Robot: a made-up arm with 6 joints. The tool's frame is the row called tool. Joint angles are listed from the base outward. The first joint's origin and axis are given. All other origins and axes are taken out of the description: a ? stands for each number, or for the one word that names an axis. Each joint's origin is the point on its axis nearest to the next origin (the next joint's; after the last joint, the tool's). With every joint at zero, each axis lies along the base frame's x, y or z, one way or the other. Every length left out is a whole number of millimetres.
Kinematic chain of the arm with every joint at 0, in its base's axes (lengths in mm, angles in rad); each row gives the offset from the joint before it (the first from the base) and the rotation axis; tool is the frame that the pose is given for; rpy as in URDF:
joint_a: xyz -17 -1 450 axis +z
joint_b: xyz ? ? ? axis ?
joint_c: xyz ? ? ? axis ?
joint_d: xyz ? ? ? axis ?
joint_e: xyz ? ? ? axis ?
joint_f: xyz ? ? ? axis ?
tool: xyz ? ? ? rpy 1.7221 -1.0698 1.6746
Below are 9 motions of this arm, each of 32 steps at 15 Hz.
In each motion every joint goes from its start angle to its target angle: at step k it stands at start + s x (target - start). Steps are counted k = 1, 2, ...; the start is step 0. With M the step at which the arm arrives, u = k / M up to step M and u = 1 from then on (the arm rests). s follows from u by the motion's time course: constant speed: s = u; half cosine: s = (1 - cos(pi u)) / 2; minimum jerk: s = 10 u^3 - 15 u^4 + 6 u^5.
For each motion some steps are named. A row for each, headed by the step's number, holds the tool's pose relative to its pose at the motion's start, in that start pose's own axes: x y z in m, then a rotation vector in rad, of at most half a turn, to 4 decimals.
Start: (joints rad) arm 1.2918 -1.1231 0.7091 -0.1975 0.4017 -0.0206
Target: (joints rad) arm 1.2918 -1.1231 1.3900 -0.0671 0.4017 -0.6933
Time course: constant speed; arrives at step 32
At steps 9, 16, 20, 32:
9: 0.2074 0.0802 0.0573 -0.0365 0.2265 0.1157
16: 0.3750 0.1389 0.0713 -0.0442 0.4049 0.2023
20: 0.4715 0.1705 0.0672 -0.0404 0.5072 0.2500
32: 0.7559 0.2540 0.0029 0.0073 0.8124 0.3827

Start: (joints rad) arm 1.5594 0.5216 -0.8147 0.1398 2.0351 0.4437
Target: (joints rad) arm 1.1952 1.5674 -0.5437 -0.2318 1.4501 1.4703
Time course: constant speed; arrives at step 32
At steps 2, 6, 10, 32:
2: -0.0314 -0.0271 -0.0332 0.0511 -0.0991 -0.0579
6: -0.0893 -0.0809 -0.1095 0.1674 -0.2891 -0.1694
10: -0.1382 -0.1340 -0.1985 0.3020 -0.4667 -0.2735
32: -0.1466 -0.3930 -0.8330 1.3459 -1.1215 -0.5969

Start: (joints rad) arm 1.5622 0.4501 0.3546 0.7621 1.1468 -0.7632
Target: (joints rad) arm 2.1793 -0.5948 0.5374 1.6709 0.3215 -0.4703
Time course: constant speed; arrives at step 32
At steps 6, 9, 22, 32:
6: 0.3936 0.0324 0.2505 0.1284 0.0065 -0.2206
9: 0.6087 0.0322 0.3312 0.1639 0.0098 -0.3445
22: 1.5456 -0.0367 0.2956 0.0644 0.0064 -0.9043
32: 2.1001 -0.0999 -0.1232 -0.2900 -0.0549 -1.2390

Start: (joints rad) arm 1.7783 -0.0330 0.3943 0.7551 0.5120 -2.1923
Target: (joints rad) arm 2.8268 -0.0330 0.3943 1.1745 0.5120 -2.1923
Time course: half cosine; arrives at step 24
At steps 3, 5, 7, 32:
3: -0.0334 -0.0130 0.0213 0.0215 -0.0213 0.0201
5: -0.0901 -0.0390 0.0562 0.0593 -0.0572 0.0542
7: -0.1685 -0.0835 0.1013 0.1151 -0.1066 0.1011
32: -0.6497 -0.7622 0.2447 0.7010 -0.4411 0.4597

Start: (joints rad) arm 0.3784 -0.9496 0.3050 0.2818 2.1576 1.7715
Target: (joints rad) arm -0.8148 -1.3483 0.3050 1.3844 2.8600 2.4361
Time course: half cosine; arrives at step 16
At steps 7, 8, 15, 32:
7: 0.3210 0.3084 0.4092 -0.8312 0.3156 0.1103
8: 0.4327 0.4242 0.4530 -1.0128 0.3738 0.1928
15: 0.9832 1.0962 0.2141 -1.6453 0.6500 0.9091
32: 0.9914 1.1090 0.2018 -1.6515 0.6563 0.9270

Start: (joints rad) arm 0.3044 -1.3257 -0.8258 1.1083 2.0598 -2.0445
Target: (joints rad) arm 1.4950 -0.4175 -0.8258 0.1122 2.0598 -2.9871
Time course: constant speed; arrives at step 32
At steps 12, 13, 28, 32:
12: -0.2540 0.1959 -0.2963 0.2154 0.7961 0.3976
13: -0.2864 0.2143 -0.3066 0.2376 0.8571 0.4371
28: -0.8242 0.3877 -0.1661 0.5936 1.6560 1.1116
32: -0.9505 0.3771 -0.0549 0.6810 1.8299 1.3111

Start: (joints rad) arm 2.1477 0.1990 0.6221 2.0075 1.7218 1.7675
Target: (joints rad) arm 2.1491 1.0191 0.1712 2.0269 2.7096 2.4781
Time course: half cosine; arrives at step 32
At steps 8, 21, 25, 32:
8: 0.2834 0.0981 0.1036 -0.1431 -0.1589 0.0955
21: 1.1043 0.8936 0.4939 -0.2871 -0.9979 0.5543
25: 1.2075 1.1642 0.5726 -0.1934 -1.2183 0.6906
32: 1.2534 1.3749 0.6231 -0.0854 -1.3721 0.7973

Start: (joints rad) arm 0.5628 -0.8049 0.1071 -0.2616 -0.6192 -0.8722
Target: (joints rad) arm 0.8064 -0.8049 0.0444 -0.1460 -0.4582 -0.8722
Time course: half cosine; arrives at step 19
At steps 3, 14, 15, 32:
3: -0.0028 0.0035 0.0040 0.0098 0.0002 -0.0002
14: -0.0450 0.0402 0.0586 0.1421 0.0046 -0.0021
15: -0.0484 0.0422 0.0626 0.1520 0.0051 -0.0021
32: -0.0551 0.0456 0.0701 0.1710 0.0061 -0.0021

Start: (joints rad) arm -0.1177 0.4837 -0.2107 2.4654 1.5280 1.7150
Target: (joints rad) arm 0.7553 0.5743 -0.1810 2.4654 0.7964 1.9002
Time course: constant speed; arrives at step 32
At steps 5, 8, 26, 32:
5: -0.1272 -0.0292 0.1533 -0.0103 0.0587 -0.1314
8: -0.2044 -0.0337 0.2469 -0.0150 0.0896 -0.2132
26: -0.6457 0.1473 0.7969 -0.0167 0.2002 -0.7382
32: -0.7712 0.2826 0.9619 -0.0061 0.2062 -0.9210

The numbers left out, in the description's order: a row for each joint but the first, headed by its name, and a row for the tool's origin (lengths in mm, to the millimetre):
joint_b: xyz 23 -17 0, axis +y
joint_c: xyz -11 0 1041, axis -y
joint_d: xyz 1164 0 -17, axis -x
joint_e: xyz 0 -252 29, axis -y
joint_f: xyz -2 0 19, axis -x
tool: xyz 0 20 26

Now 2 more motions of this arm.
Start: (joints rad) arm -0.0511 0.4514 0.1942 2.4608 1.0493 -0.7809
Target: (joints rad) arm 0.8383 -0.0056 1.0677 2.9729 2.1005 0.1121
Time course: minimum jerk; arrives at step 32
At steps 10, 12, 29, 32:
10: 0.2419 0.2466 -0.1827 0.0323 -0.0212 -0.4606
12: 0.3913 0.3437 -0.2896 0.0492 -0.0404 -0.6936
29: 1.4538 0.1525 -1.2452 0.1217 -0.3458 -2.1170
32: 1.4597 0.1429 -1.2547 0.1213 -0.3499 -2.1277

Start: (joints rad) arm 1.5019 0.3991 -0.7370 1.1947 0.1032 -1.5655
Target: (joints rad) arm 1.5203 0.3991 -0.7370 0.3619 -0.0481 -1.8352
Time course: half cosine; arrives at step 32
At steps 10, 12, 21, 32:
10: -0.0173 0.0443 -0.0154 -0.0472 0.0560 0.2320
12: -0.0265 0.0605 -0.0213 -0.0648 0.0769 0.3226
21: -0.0911 0.1282 -0.0481 -0.1457 0.1726 0.7733
32: -0.1440 0.1568 -0.0615 -0.1908 0.2252 1.0545

